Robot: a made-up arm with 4 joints.
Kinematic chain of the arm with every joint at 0, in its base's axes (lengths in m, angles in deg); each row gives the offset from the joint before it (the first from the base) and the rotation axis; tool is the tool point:
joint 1: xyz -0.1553 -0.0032 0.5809 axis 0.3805 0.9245 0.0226
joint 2: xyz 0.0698 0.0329 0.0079 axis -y
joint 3: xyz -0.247 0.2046 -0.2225 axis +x
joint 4: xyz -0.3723 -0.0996 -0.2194 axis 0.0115 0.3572 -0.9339
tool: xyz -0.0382 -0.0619 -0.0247
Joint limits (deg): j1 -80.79..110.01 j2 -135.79..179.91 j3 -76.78..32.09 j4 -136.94..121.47
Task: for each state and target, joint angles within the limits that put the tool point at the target. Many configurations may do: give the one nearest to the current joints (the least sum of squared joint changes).
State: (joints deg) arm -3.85 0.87 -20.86 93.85
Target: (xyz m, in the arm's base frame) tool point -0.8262 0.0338 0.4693
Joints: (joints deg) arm 2.19 -12.75 -51.11 89.21
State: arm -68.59 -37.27 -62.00 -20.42
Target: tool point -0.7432 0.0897 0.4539
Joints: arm -76.03 -64.92 -76.78 -23.48
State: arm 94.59 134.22 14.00 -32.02
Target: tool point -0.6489 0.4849 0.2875
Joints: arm 110.01 96.86 -9.41 -82.05
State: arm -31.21 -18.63 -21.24 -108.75
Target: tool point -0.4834 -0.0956 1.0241
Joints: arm 25.95 -52.82 -48.71 -91.97
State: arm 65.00 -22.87 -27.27 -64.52
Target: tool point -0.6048 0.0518 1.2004
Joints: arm 69.44 -25.30 24.72 -23.63
